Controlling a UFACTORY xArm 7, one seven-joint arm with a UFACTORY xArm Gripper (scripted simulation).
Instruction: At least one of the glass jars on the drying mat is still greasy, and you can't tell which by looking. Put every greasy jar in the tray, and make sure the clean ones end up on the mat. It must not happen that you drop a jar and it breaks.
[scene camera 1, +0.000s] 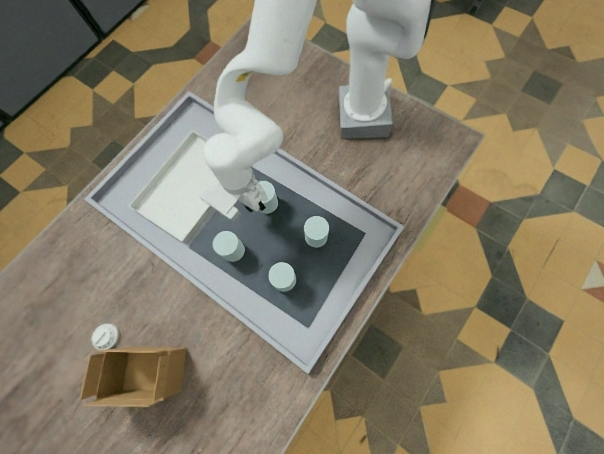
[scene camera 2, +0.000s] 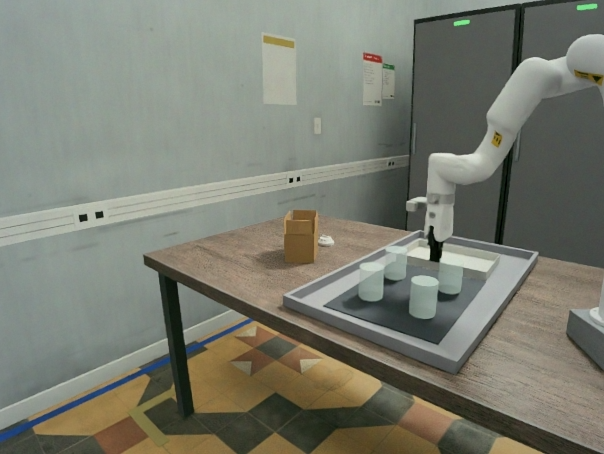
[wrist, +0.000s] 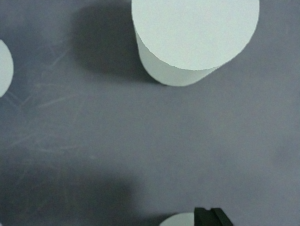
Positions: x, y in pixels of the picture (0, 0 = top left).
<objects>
white tray: scene camera 1; scene camera 2; not seen in the wrist view (out of frame)
cardboard box: scene camera 1 129, 379; scene camera 2 300, 234; not seen in the wrist view (out of frame)
same spot on grey rimmed board: (scene camera 1: 303, 342) = (scene camera 2: 312, 303)
same spot on white tray: (scene camera 2: 478, 264) = (scene camera 1: 202, 158)
</objects>
